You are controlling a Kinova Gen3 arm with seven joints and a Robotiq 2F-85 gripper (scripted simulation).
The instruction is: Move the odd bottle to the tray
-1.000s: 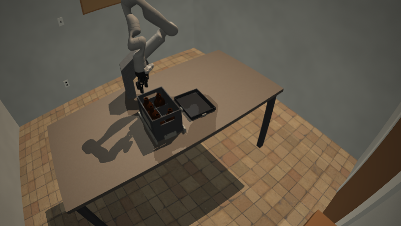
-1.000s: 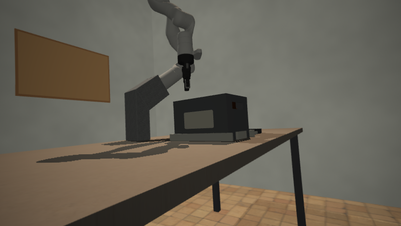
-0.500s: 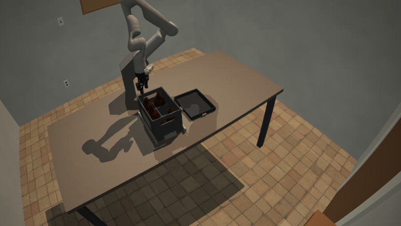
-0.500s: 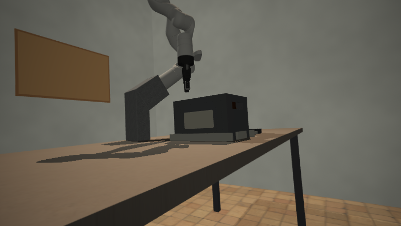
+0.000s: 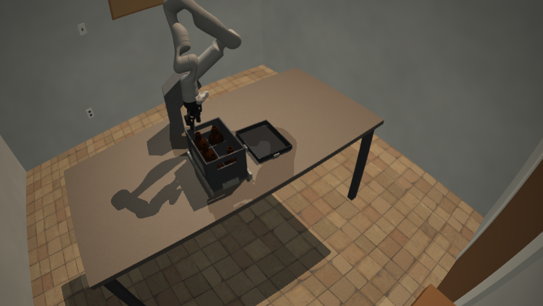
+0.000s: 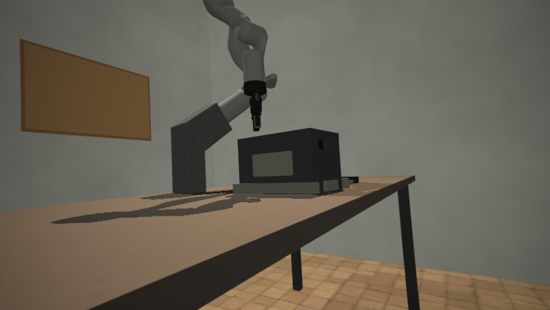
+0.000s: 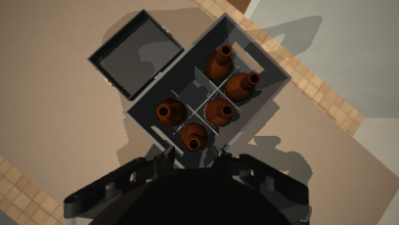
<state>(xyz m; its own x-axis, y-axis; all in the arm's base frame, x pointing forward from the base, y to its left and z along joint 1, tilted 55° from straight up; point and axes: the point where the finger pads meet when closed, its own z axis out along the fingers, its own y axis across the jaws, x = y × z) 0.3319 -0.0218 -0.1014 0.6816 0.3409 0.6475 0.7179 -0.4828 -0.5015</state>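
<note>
Now: the glass bottle 9 cm to the left of my hand and 13 cm below it. Round my hand: dark tray (5 cm ahead, 32 cm to the left, 21 cm below); then crate (9 cm ahead, 5 cm to the left, 14 cm below).
</note>
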